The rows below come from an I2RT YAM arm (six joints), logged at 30 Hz.
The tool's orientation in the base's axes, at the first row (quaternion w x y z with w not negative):
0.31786 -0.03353 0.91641 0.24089
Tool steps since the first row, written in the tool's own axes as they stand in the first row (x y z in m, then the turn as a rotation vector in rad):
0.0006 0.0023 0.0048 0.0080 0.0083 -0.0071
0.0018 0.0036 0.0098 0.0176 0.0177 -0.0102
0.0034 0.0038 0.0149 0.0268 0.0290 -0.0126
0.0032 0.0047 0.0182 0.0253 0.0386 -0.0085
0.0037 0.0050 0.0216 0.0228 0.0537 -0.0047
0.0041 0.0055 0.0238 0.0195 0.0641 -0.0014
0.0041 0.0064 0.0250 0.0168 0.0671 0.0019
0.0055 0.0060 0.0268 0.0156 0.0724 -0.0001
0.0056 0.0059 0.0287 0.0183 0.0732 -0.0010
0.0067 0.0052 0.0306 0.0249 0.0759 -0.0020
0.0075 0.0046 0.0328 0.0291 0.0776 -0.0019
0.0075 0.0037 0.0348 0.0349 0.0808 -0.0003
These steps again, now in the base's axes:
0.0017 0.0043 -0.0027 -0.0122 0.0048 0.0035
0.0033 0.0079 -0.0062 -0.0236 0.0125 0.0039
0.0049 0.0106 -0.0106 -0.0347 0.0222 0.0047
0.0068 0.0129 -0.0124 -0.0332 0.0324 0.0069
0.0082 0.0147 -0.0148 -0.0323 0.0473 0.0121
0.0090 0.0162 -0.0164 -0.0301 0.0577 0.0162
0.0095 0.0176 -0.0168 -0.0267 0.0616 0.0168
0.0095 0.0182 -0.0190 -0.0280 0.0652 0.0211
0.0105 0.0190 -0.0204 -0.0308 0.0658 0.0205
0.0109 0.0194 -0.0227 -0.0372 0.0683 0.0183
0.0116 0.0199 -0.0249 -0.0409 0.0702 0.0165
0.0130 0.0201 -0.0267 -0.0453 0.0743 0.0133

